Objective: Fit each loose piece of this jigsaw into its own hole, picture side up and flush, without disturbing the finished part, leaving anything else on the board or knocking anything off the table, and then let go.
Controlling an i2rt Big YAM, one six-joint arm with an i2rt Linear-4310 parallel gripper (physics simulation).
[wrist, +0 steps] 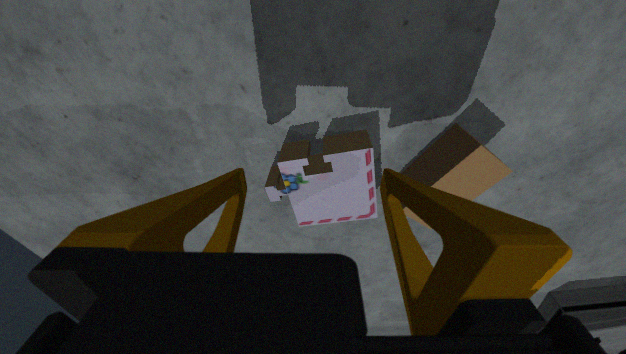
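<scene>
A loose jigsaw piece (337, 192) is between and beyond the fingertips, picture side up and slightly turned. It is pale pink-white, with red dashes along its right and lower edges, a blue flower at its left, a notch in its far edge and a small tab at its left. Its brown side shows at the far edge, and its shadow falls close beside it. My gripper (313, 178) is open around it, with a gap at the left finger; the right fingertip is close to the piece's right edge. The finished part of the jigsaw and the holes do not show.
A tan wooden block (472, 172) stands at an angle just right of the right fingertip, partly behind that finger. A grey object (590, 300) with a dark slot is at the lower right. The gripper's large shadow falls on the grey table (125, 90) ahead.
</scene>
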